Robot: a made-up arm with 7 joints.
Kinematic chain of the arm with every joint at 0, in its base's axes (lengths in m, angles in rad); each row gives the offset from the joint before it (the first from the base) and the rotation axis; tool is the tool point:
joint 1: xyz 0 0 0.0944 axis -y
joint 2: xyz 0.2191 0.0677 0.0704 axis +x
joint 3: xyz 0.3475 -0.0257 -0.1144 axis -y
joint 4: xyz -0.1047 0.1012 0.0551 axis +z
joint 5: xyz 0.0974 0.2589 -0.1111 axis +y
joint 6: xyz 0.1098 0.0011 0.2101 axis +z
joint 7: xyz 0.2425 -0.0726 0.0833 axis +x
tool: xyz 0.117 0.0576 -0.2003
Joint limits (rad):
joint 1: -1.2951..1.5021
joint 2: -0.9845..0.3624
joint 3: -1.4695..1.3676
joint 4: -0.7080..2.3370
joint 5: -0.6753..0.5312
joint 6: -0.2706..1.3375
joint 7: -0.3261..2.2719
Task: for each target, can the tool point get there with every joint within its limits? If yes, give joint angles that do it. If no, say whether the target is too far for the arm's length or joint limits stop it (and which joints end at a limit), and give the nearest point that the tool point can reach.
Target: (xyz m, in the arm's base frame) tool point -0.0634 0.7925 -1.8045
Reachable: no: too far | nearest point 0.0264 0.4896 -1.1267 | short by 0.748 m
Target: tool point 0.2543 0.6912 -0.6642
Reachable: yes | joints -1.0649 -0.6757 0.5284 0.1361 0.0479 0.2518 1.1099
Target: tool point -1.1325 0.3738 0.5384
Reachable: no: joint limits stop it (at a limit: joint 1, joint 2, joint 5, joint 7) | nearest point -0.8693 0.3173 0.5644 | short by 0.270 m
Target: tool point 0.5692 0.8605 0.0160
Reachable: yes | joints -0.4381 -0.6828 -1.0198 1.6030 -0.0604 0.3009 1.7120
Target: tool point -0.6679 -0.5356 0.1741
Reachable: no: joint limits stop it (at a limit: joint 1, joint 2, joint 5, joint 7) | nearest point -0.5349 -0.4438 0.0659 | short by 0.194 m
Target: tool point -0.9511 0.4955 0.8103
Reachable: no: joint limits stop it (at a limit: joint 1, joint 2, joint 5, joint 7) | nearest point -0.8253 0.4460 0.7916 | short by 0.137 m
